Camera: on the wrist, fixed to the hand. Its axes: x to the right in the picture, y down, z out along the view.
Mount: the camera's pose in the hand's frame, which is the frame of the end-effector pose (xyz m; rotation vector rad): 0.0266 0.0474 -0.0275 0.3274 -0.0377 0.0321
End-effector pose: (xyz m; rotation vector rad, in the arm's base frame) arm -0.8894 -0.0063 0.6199 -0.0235 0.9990 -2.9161
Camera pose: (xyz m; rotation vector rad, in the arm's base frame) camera -0.9145 -0.0285 0.5690 -0.0465 0.5020 -2.9964
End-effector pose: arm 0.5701 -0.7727 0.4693 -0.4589 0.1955 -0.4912
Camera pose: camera 0.6046 -0.7591 0.4210 -0.1448 0.0833 -0.4723
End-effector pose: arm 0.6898 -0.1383 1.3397 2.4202 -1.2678 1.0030
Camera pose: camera 0.6498 -0.1702 1.3727 -2.5611 1.1879 -1.2129
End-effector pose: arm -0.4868 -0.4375 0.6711 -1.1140 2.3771 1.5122
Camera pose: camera -0.5283 -0.4628 0.7078 -0.9666 2.5067 1.0850
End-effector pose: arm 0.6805 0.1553 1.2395 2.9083 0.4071 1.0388
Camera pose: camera 0.6942 0.1145 1.2827 -2.6879 -0.4850 -0.8378
